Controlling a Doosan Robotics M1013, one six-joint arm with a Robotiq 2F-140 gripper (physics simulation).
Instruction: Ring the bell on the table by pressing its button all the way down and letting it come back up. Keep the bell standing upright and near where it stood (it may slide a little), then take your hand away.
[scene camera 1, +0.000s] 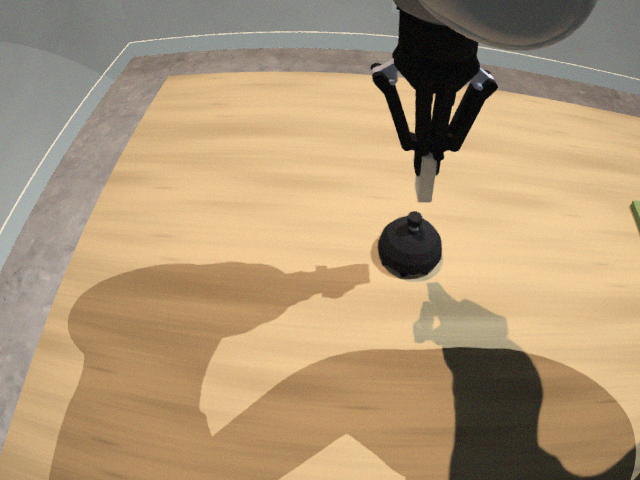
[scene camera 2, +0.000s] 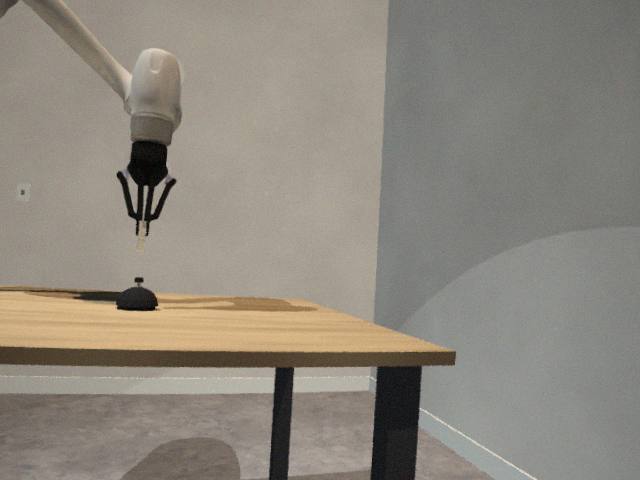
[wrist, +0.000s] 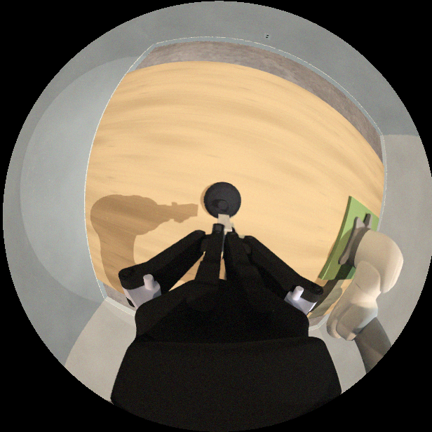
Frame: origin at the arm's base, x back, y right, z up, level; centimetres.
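Seen in the pictures: gripper, fingertip midpoint: (scene camera 1: 422, 193) (scene camera 2: 140, 251).
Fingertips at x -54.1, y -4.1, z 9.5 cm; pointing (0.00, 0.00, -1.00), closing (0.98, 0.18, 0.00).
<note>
A point is followed by its place in that frame.
A dark, dome-shaped bell (scene camera 1: 409, 249) @[x -54.8, y -5.1, z 1.0 cm] (scene camera 2: 136, 299) @[x -55.0, y 1.5, z -0.4 cm] (wrist: 222, 194) stands upright on the table. Its small round button (scene camera 1: 414, 219) @[x -54.6, y -2.8, z 3.9 cm] (scene camera 2: 138, 280) @[x -54.6, y -1.5, z 3.4 cm] (wrist: 222, 205) stands raised on a short stem at the top. My gripper (scene camera 1: 424, 192) @[x -54.1, y -4.1, z 9.5 cm] (scene camera 2: 141, 243) @[x -54.1, y -4.1, z 9.5 cm] (wrist: 222, 222) is shut, with nothing between its fingers. It points down and hangs above the bell, with a clear gap between the fingertips and the button in scene camera 2's view. In the wrist view the fingertips overlap the near edge of the bell.
The wooden table (scene camera 1: 232, 206) @[x -79.4, y 2.1, z -2.7 cm] (scene camera 2: 232, 330) @[x -74.0, y 22.8, z -2.7 cm] (wrist: 225, 125) bears the bell and shadows of the arm. A green plate (wrist: 344, 240) lies beneath the arm's base at the right in the wrist view; its edge (scene camera 1: 636, 212) @[x -14.6, y 11.3, z -1.6 cm] shows in scene camera 1's view. A table corner lies right in scene camera 2's view.
</note>
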